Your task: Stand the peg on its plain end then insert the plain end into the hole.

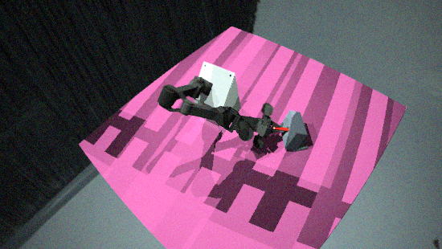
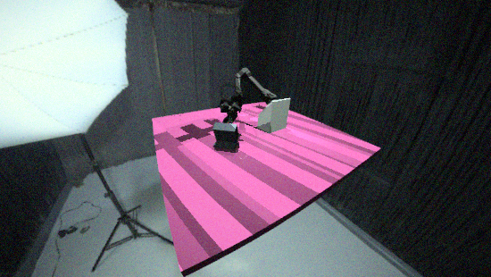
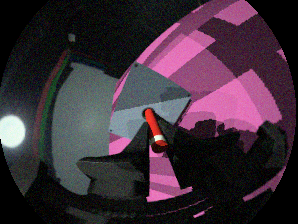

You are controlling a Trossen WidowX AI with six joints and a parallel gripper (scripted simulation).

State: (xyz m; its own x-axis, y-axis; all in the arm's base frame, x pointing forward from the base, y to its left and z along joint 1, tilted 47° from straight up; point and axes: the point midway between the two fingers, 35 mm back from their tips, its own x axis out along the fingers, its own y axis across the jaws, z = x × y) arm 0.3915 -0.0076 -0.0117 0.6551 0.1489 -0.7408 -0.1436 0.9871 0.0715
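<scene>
The grey sloped panel is 40 mm to the left of my gripper tip, 40 mm ahead of it and 30 mm below it. From my gripper tip the other things lie so: peg 10 mm to the right, 10 mm behind, 10 mm above.
</scene>
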